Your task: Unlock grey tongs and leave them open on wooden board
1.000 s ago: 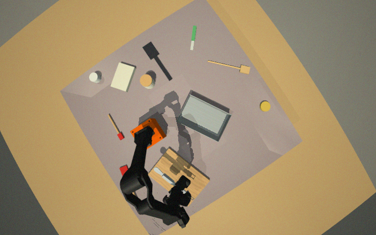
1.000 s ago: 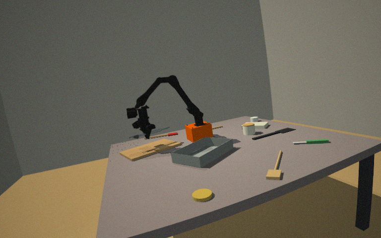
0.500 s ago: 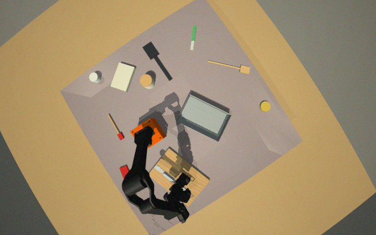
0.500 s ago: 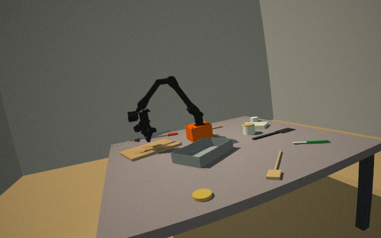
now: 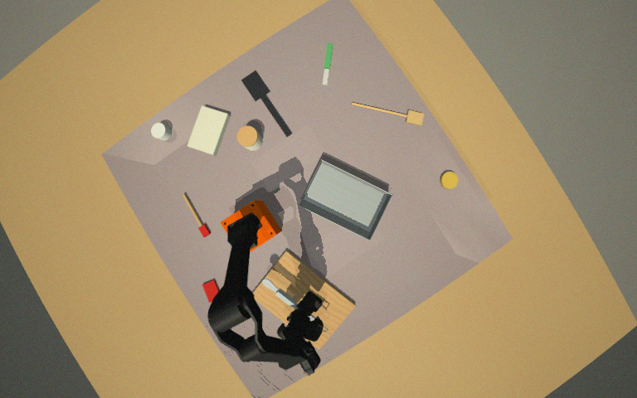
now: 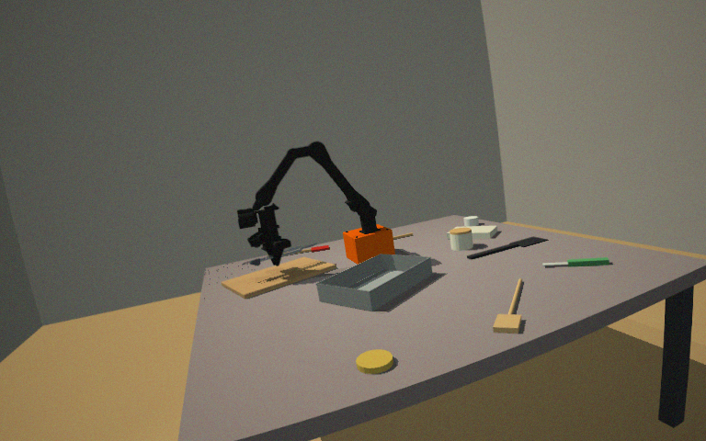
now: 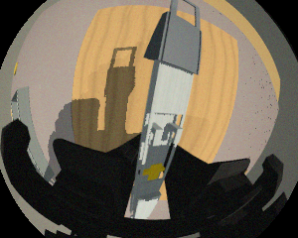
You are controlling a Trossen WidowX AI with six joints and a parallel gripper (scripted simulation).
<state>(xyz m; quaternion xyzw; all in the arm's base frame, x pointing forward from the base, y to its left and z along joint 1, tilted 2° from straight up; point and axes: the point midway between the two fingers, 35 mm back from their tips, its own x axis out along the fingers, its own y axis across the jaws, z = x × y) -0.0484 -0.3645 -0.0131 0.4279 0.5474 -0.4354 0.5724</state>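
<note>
Right now the wooden board is 40 mm below my gripper tip. The rest, counted from my gripper tip: cork-lidded jar (230 mm ahead, 650 mm to the left, 10 mm below); yellow disc (780 mm ahead, 30 mm to the left, 40 mm below); grey roasting tin (380 mm ahead, 230 mm to the left, 20 mm below).
</note>
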